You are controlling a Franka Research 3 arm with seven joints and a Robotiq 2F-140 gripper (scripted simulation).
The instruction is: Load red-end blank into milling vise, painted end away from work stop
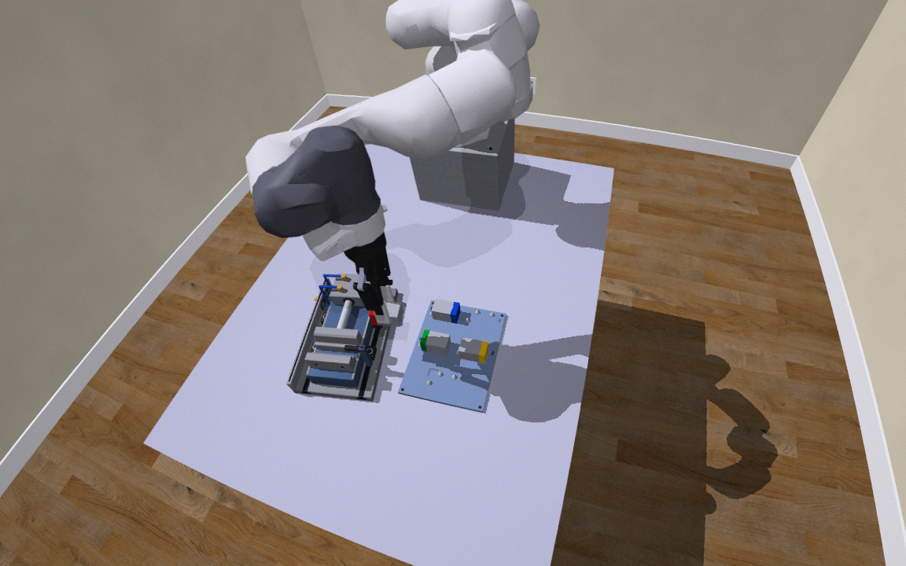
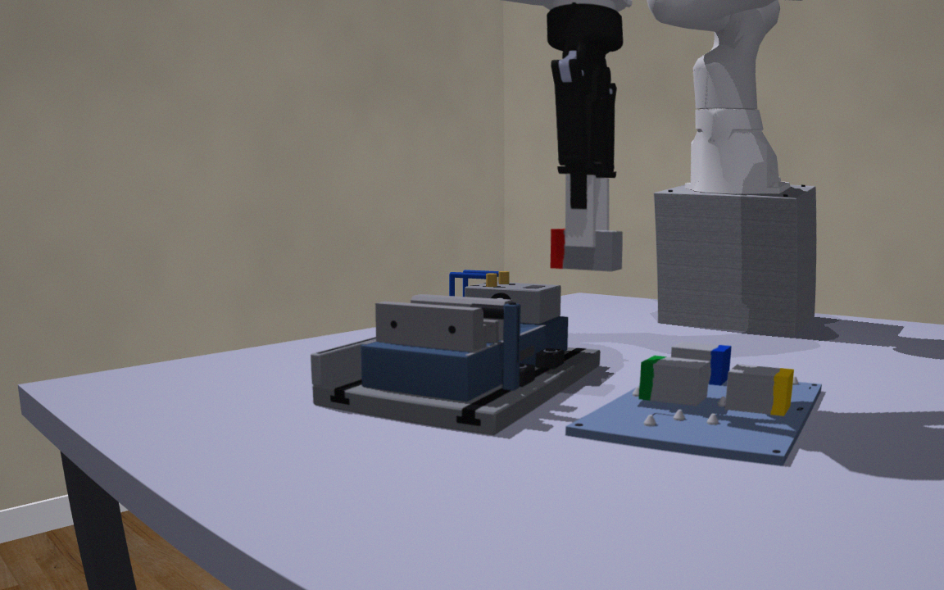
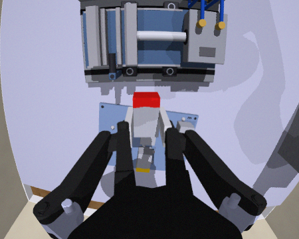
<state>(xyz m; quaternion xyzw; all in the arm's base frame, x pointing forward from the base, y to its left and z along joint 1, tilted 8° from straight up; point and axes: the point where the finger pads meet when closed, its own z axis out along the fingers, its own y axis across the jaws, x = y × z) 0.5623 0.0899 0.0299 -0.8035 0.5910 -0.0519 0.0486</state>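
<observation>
The fixed jaw is 12 cm ahead of my hand, 10 cm below it and 9 cm to the right of it. From my hand the other things lie so: green-ended blank (16 cm below, 8 cm to the left, 4 cm behind); then blue work stop rod (12 cm below, 7 cm ahead, 3 cm to the right); then red-ended blank (4 cm below).
</observation>
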